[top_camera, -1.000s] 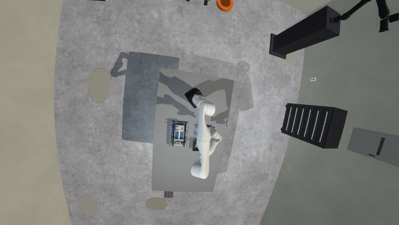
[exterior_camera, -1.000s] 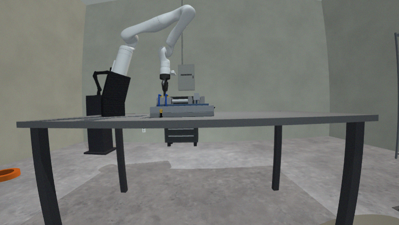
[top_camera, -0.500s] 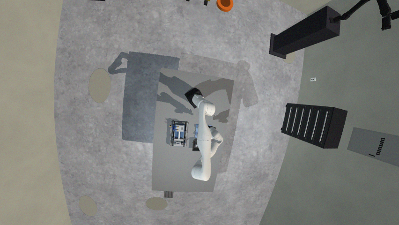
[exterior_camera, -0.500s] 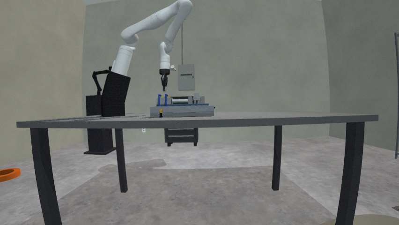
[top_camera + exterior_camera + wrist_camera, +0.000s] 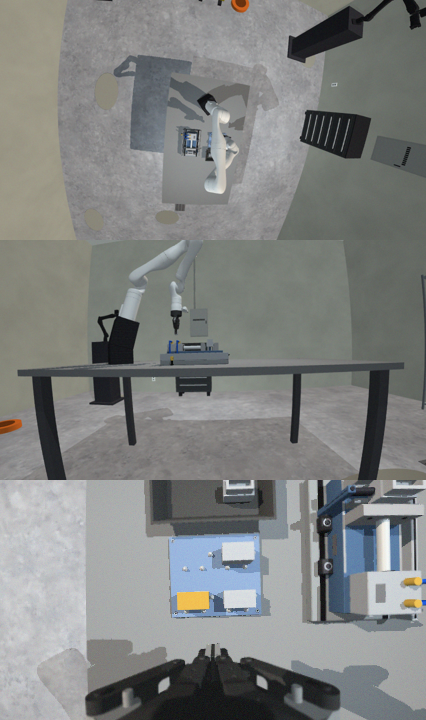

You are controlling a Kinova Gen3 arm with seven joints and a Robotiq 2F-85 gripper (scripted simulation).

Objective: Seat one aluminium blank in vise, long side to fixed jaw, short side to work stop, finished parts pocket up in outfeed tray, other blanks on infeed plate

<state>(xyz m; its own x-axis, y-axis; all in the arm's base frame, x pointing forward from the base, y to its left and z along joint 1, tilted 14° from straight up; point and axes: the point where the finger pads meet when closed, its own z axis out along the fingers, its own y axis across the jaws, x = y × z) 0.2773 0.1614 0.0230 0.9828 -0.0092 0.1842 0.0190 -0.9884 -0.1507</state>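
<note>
Right now my hand is 14 cm short of the white rod, 29 cm to the left of it and 12 cm above it. Also, from my hand: brass blank 5 cm ahead, 4 cm to the left, 17 cm below; then vise 16 cm ahead, 29 cm to the right, 16 cm below.
</note>
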